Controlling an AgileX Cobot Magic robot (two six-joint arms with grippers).
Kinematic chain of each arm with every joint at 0, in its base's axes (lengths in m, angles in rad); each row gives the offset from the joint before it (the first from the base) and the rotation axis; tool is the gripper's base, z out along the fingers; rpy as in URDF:
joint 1: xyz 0 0 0.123 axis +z
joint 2: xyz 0 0 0 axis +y
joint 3: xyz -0.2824 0 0.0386 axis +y
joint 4: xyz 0.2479 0 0.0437 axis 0.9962 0 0.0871
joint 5: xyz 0 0 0 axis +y
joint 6: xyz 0.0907 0 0.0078 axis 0.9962 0 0.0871
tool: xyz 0 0 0 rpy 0 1.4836 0
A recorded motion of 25 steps. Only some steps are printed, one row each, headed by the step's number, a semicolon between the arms.
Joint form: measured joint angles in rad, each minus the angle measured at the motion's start. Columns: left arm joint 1, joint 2, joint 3, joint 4, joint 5, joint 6; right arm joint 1, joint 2, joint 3, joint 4, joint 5, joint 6.
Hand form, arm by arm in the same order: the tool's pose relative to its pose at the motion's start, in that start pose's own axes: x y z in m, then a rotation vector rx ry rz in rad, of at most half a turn. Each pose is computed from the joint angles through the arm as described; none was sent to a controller.
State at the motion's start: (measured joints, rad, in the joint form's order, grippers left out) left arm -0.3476 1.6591 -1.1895 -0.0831 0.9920 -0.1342; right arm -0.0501 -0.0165 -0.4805 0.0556 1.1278 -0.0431
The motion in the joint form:
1: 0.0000 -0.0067 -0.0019 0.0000 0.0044 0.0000; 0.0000 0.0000 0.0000 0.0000 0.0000 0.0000
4: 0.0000 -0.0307 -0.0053 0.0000 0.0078 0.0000; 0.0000 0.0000 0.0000 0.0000 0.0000 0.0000
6: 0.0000 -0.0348 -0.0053 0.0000 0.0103 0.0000; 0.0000 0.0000 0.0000 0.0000 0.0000 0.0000
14: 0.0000 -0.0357 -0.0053 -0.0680 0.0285 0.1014; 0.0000 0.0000 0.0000 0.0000 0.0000 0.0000
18: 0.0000 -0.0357 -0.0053 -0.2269 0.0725 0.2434; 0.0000 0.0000 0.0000 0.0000 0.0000 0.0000
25: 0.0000 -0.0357 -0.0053 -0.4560 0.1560 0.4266; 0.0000 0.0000 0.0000 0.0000 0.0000 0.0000
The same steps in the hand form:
1: 0.0004 -0.0001 -0.0027 0.0009 -0.0041 0.0006; 0.0000 0.0000 0.0000 0.0000 0.0000 0.0000
4: 0.0015 -0.0006 -0.0115 0.0054 -0.0276 0.0025; 0.0000 0.0000 0.0000 0.0000 0.0000 0.0000
6: 0.0020 -0.0006 -0.0129 0.0058 -0.0292 0.0028; 0.0000 0.0000 0.0000 0.0000 0.0000 0.0000
14: 0.0043 -0.0056 -0.0133 0.0608 -0.0072 0.0690; 0.0000 0.0000 0.0000 0.0000 0.0000 0.0000
18: 0.0090 -0.0177 -0.0150 0.1981 0.0344 0.1323; 0.0000 0.0000 0.0000 0.0000 0.0000 0.0000
25: 0.0158 -0.0356 -0.0211 0.4140 0.0815 0.2124; 0.0000 0.0000 0.0000 0.0000 0.0000 0.0000

